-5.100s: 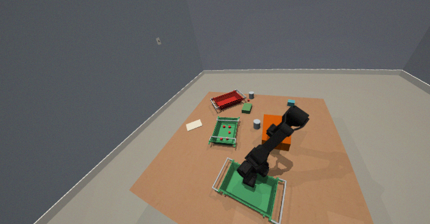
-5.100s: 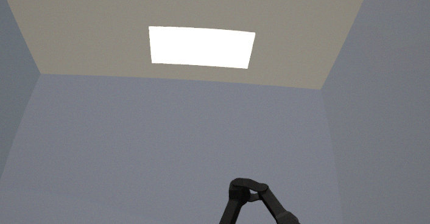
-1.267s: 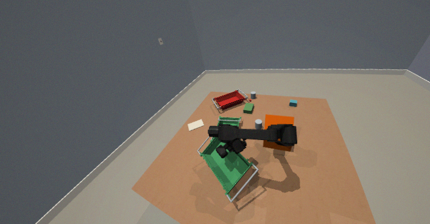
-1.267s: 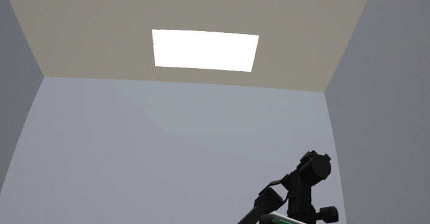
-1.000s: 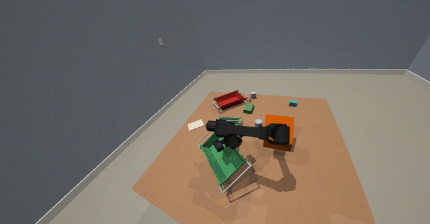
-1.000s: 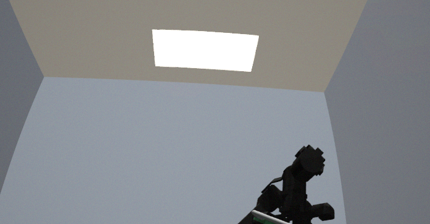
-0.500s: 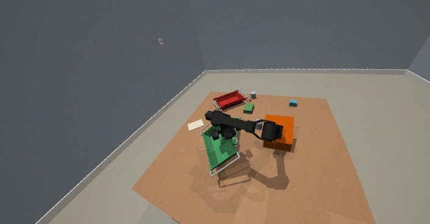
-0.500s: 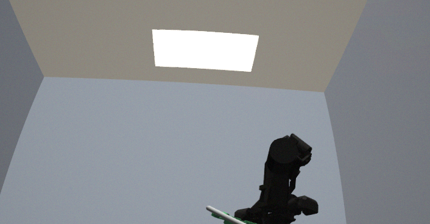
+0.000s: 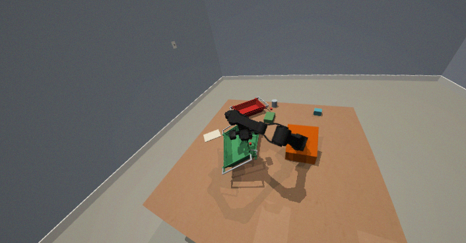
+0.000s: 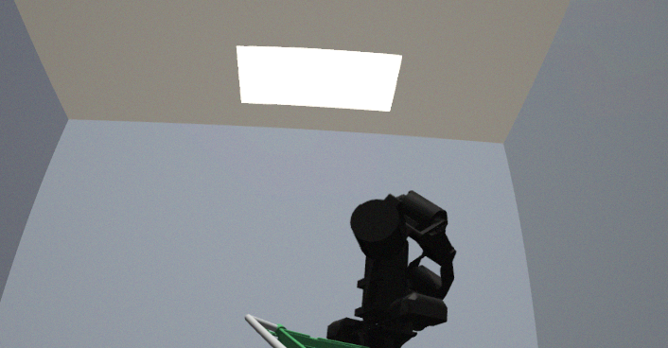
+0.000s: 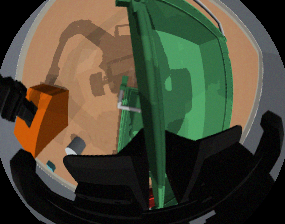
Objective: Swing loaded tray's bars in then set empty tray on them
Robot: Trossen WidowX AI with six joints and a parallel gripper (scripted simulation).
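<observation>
The green tray lies 70 mm ahead of my gripper tip and 40 mm to the left of it. Also, from my gripper tip: white card: 410 mm ahead, 100 mm to the right, 180 mm below; then green block: 20 mm behind, 460 mm to the right, 160 mm below; then cube: 410 mm behind, 630 mm to the right, 160 mm below.
</observation>
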